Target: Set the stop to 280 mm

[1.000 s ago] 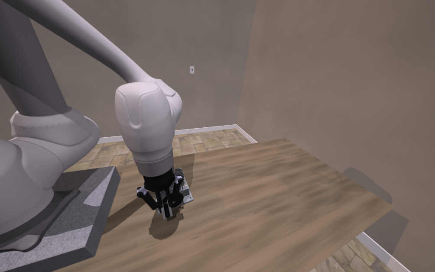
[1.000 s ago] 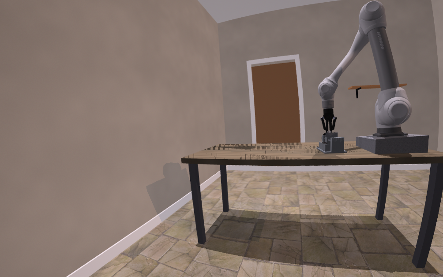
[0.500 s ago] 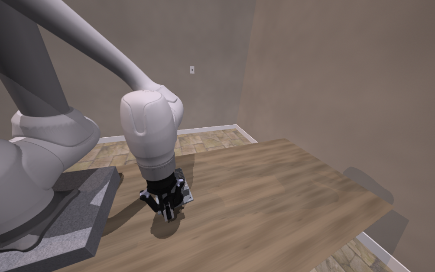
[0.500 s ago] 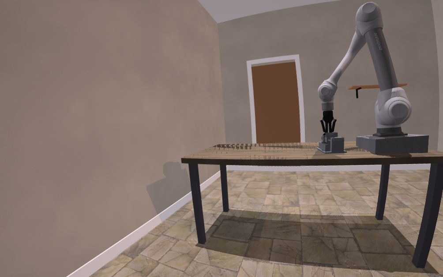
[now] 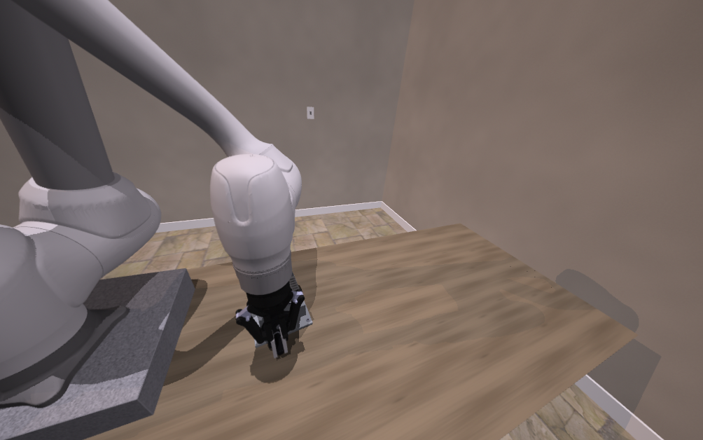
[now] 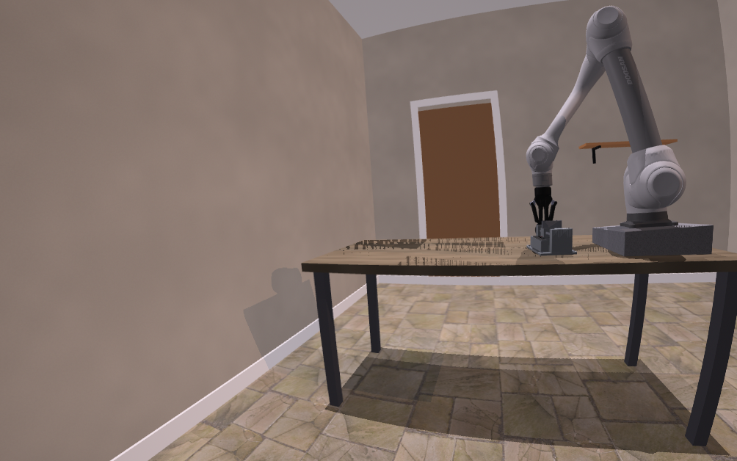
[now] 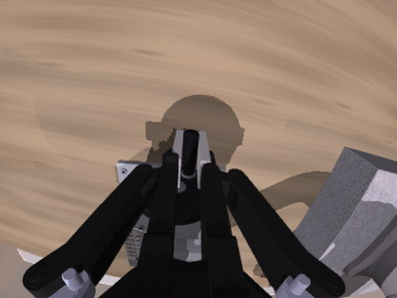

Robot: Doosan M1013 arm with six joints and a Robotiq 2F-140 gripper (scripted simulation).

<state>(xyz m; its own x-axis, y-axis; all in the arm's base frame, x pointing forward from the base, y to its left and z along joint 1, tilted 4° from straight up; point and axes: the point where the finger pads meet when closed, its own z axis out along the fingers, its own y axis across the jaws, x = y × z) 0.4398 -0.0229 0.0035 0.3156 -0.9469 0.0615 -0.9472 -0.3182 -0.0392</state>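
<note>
My gripper is now 20 mm to the right of the handwheel and 10 mm above it.
</note>
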